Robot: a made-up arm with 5 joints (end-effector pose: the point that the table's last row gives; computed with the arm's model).
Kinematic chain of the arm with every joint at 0, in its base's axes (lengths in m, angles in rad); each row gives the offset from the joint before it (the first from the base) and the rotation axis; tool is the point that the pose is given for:
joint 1: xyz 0 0 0.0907 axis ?
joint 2: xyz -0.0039 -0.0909 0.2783 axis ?
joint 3: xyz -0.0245 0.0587 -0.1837 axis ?
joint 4: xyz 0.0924 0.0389 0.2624 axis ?
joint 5: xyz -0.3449 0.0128 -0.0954 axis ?
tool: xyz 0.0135 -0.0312 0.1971
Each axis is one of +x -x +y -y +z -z.
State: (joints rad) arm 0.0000 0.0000 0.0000 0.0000 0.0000
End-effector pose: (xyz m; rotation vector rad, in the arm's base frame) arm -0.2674 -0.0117 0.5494 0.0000 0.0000 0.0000
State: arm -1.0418 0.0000 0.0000 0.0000 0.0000
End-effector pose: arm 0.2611 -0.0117 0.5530 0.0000 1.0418 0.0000
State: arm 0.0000 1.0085 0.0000 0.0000 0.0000
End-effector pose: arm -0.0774 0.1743 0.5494 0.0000 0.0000 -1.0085
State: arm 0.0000 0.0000 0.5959 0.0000 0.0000
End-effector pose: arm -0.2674 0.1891 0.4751 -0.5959 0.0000 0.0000
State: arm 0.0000 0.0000 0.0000 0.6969 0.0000
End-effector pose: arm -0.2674 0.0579 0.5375 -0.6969 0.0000 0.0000
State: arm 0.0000 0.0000 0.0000 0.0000 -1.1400
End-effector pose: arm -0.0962 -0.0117 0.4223 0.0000 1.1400 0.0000
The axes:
joint 1: -y
joint 2: -z
joint 3: -x
joint 4: -x
joint 5: -y

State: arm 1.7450 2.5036 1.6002 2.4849 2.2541
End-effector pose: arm -0.2656 -0.2316 0.7000 -0.3432 -0.4713 1.0358
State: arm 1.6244 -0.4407 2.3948 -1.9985 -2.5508
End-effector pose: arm 0.3736 -0.0870 -0.0926 -0.1908 0.8121 -0.5697
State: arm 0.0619 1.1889 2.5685 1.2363 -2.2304
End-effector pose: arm 0.2453 0.1495 0.1264 1.1360 -0.0214 1.4840
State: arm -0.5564 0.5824 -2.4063 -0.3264 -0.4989
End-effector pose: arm -0.2755 -0.1286 0.0894 2.4725 -0.3830 -0.2252
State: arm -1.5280 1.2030 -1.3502 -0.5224 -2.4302
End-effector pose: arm 0.2473 0.0781 0.1074 2.0526 1.7372 -0.0342
